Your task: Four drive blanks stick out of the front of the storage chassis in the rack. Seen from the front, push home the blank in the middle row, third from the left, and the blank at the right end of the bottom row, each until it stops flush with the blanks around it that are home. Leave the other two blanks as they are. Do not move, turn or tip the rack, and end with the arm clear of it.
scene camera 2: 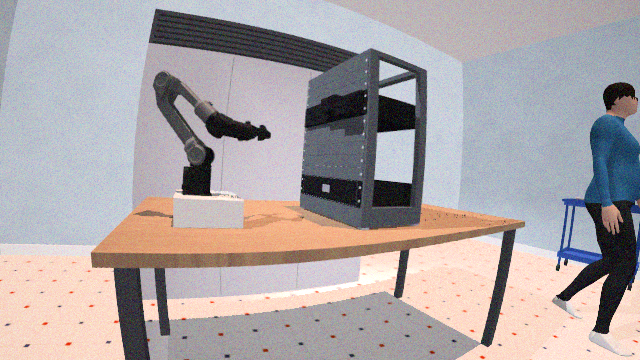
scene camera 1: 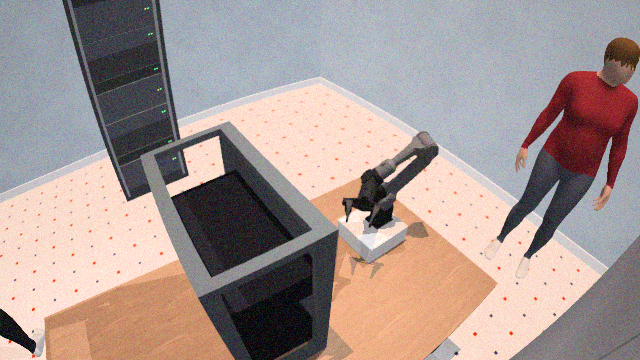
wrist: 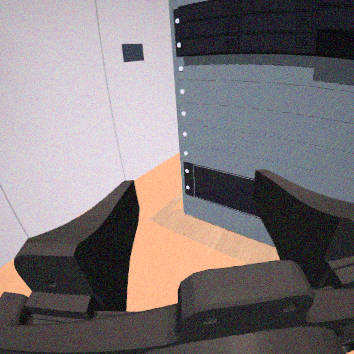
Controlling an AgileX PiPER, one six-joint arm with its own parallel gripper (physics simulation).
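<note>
The rack (scene camera 1: 272,177) (scene camera 2: 371,150) (wrist: 260,115) stands upright on the table. The storage chassis (scene camera 2: 355,103) (wrist: 210,32) is the dark band high in its front. In scene camera 2 some blanks (scene camera 2: 331,101) stick out of it as dark blocks. In the wrist view a darker block (wrist: 336,44) shows at the right edge of the chassis, with a stepped shadow below. I cannot tell the single blanks' rows and places or how far each stands out. My gripper (scene camera 1: 359,223) (scene camera 2: 267,133) (wrist: 195,189) is open and empty, in front of the rack and apart from it.
A dark unit (scene camera 2: 345,192) (wrist: 222,188) sits low in the rack. The arm's white base (scene camera 1: 370,245) (scene camera 2: 207,212) stands on the table (scene camera 1: 415,300) (scene camera 2: 260,245). A server cabinet (scene camera 1: 132,85), a person in red (scene camera 1: 592,115), a person in blue (scene camera 2: 615,150) and a blue trolley (scene camera 2: 580,256) stand beyond.
</note>
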